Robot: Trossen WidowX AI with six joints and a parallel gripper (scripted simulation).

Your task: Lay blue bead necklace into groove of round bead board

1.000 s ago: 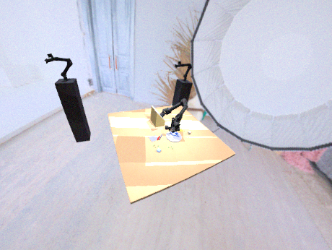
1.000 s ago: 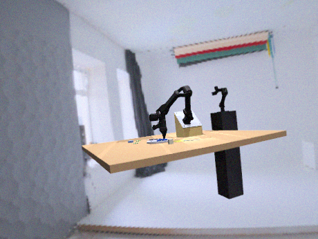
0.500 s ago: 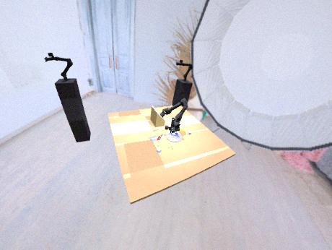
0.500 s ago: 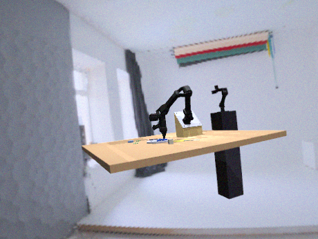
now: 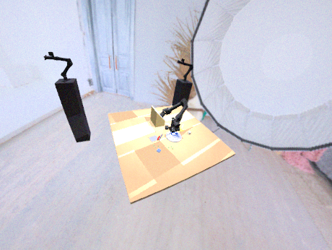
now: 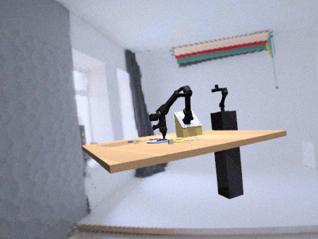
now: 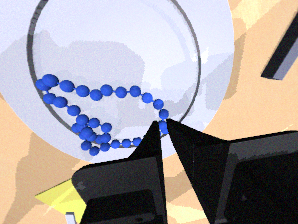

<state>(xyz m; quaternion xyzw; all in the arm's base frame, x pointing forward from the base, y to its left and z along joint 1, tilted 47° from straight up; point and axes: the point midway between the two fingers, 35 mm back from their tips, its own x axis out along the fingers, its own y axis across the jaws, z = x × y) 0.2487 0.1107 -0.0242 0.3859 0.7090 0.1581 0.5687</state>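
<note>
Now: gripper tip 5 cm short of the round bead board, 1 cm to the right of it and 1 cm above it. Round my gripper tip: yellow flat piece (17 cm to the left, 8 cm behind, 2 cm below); red-and-grey object (17 cm to the right, 3 cm ahead, 1 cm below); white cylinder (25 cm to the left, 5 cm ahead).
</note>
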